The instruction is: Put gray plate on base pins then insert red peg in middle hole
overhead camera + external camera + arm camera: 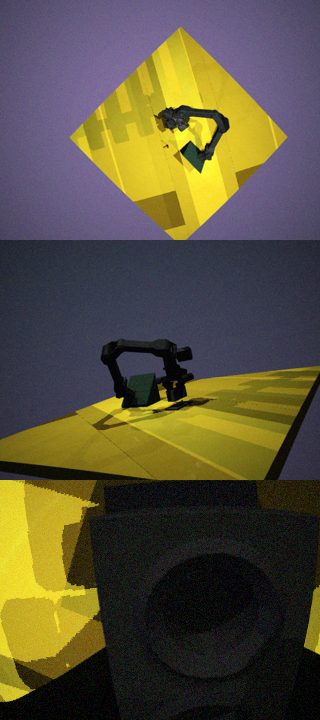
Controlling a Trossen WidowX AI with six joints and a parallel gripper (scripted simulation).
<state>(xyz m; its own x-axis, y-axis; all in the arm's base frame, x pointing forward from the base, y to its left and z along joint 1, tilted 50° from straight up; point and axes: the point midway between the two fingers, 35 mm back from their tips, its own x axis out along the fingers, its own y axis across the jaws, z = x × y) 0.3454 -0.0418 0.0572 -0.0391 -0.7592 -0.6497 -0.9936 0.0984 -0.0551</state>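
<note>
Now: gripper tip 3 cm above the dark base. The rest, counted from my gripper tip: red peg 11 cm behind, 19 cm to the left; gray plate 3 cm above.
</note>
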